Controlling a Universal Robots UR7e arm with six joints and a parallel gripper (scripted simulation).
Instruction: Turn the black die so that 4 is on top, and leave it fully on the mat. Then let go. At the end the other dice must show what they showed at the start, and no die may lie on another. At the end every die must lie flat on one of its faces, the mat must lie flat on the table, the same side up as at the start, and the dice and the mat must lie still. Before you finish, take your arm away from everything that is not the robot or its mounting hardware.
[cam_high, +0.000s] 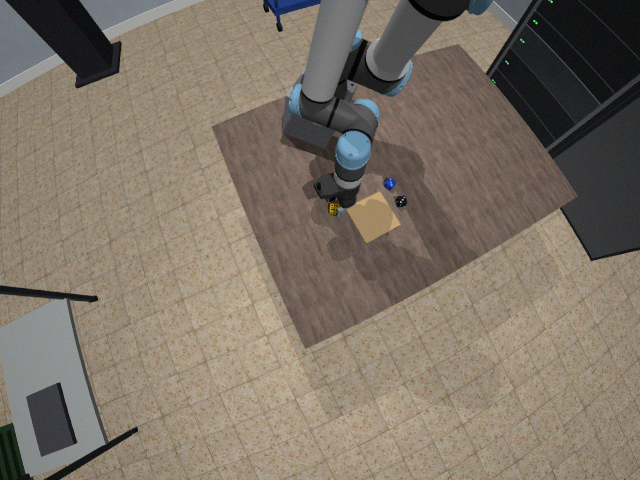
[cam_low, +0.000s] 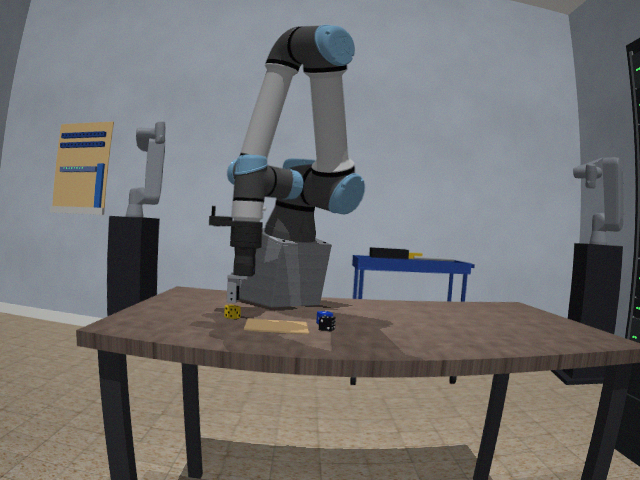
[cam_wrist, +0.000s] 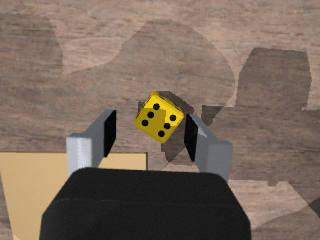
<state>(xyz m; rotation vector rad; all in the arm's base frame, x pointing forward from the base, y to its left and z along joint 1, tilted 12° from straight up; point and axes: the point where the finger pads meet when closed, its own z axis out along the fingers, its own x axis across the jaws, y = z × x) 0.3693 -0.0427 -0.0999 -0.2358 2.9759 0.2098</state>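
Right now the yellow die is 40 mm below my hand and 10 mm behind it. Also, from my hand: blue die: 220 mm to the left, 50 mm behind, 40 mm below; black die: 230 mm to the left, 40 mm below, 30 mm ahead; tan mat: 120 mm to the left, 60 mm below, 50 mm ahead.
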